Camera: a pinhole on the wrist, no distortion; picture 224 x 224 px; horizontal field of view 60.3 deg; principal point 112.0 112.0 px. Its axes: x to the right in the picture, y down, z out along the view. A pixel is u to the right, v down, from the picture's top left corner.
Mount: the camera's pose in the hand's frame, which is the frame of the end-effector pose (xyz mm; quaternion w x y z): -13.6 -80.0 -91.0 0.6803 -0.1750 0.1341 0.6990
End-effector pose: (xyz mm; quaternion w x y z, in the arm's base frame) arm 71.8 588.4 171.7 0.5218 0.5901 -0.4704 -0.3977
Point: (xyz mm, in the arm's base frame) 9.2 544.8 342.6
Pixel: outside the picture
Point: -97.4 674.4 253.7
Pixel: 161.5 173.2
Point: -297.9 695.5 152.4
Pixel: 78.0 179.4
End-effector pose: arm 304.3 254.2 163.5 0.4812 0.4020 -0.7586 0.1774
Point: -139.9 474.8 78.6
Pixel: outside the picture
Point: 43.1 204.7 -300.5
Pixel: 102.1 209.8
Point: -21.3 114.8 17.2
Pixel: 119.6 93.4
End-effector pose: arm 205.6 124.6 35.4 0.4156 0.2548 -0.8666 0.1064
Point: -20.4 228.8 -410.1
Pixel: 127.9 184.7
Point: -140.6 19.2 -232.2
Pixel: 85.1 91.5
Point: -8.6 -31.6 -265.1
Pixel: 46.0 122.3
